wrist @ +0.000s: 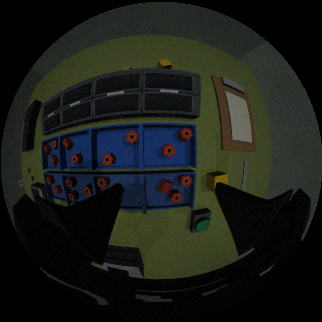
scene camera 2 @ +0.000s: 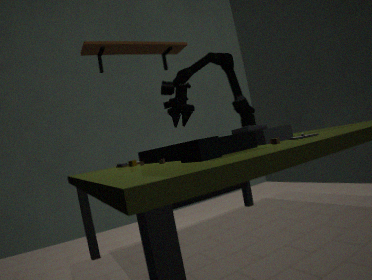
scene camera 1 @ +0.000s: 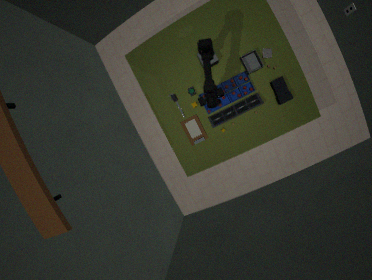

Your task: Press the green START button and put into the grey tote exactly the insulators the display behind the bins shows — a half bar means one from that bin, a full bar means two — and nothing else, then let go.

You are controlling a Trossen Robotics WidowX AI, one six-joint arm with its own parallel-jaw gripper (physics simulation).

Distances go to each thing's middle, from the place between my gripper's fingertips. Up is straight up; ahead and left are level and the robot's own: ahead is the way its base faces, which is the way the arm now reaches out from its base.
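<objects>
For the dark box (scene camera 2: 199,150), my hand is 12 cm above it, and it's also 57 cm to the right of the box and 8 cm short of it.
</objects>
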